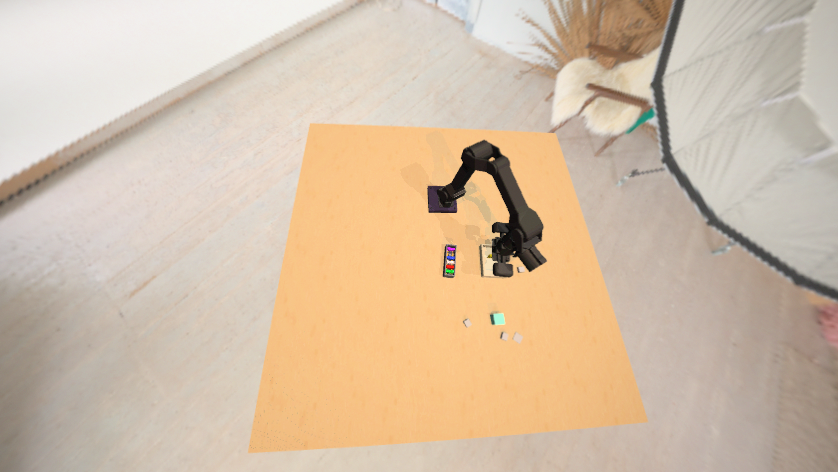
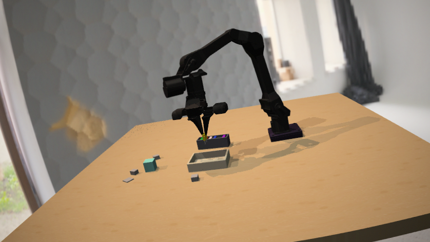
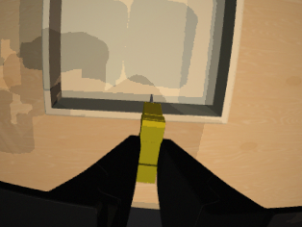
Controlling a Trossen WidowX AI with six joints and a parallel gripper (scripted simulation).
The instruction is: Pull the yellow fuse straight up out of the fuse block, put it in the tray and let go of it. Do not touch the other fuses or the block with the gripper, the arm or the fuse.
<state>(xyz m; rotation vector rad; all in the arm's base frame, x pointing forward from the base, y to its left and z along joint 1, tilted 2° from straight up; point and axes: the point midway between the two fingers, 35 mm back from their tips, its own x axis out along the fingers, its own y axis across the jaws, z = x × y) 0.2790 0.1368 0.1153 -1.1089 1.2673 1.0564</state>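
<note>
My gripper tip is 10 mm above the yellow fuse. Also, from my gripper tip: teal cube: 220 mm ahead, 10 mm to the left, 80 mm below; then tray: 30 mm to the left, 90 mm below.
</note>
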